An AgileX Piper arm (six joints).
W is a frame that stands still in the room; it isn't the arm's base.
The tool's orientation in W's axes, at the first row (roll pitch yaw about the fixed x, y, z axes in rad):
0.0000 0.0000 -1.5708
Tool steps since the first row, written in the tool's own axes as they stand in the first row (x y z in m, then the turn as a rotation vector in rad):
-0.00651 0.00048 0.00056 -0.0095 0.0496 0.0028
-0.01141 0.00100 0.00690 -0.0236 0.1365 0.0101
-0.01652 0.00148 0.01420 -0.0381 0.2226 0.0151
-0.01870 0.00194 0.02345 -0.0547 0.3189 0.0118
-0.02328 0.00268 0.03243 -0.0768 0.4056 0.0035
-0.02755 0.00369 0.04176 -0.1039 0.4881 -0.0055
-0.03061 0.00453 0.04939 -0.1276 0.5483 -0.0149
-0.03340 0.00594 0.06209 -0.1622 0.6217 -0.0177
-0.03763 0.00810 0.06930 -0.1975 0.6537 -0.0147
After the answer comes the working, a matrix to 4 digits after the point.
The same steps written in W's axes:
0.00048 0.00651 0.00056 0.0496 0.0095 0.0028
0.00100 0.01141 0.00690 0.1365 0.0236 0.0101
0.00148 0.01652 0.01420 0.2226 0.0381 0.0151
0.00194 0.01870 0.02345 0.3189 0.0547 0.0118
0.00268 0.02328 0.03243 0.4056 0.0768 0.0035
0.00369 0.02755 0.04176 0.4881 0.1039 -0.0055
0.00453 0.03061 0.04939 0.5483 0.1276 -0.0149
0.00594 0.03340 0.06209 0.6217 0.1622 -0.0177
0.00810 0.03763 0.06930 0.6537 0.1975 -0.0147

The tool's axes in the first row as the columns of a matrix, in W's axes (rounded; the answer above uses it unrounded):
0.0000 1.0000 0.0000
-1.0000 0.0000 0.0000
0.0000 0.0000 1.0000

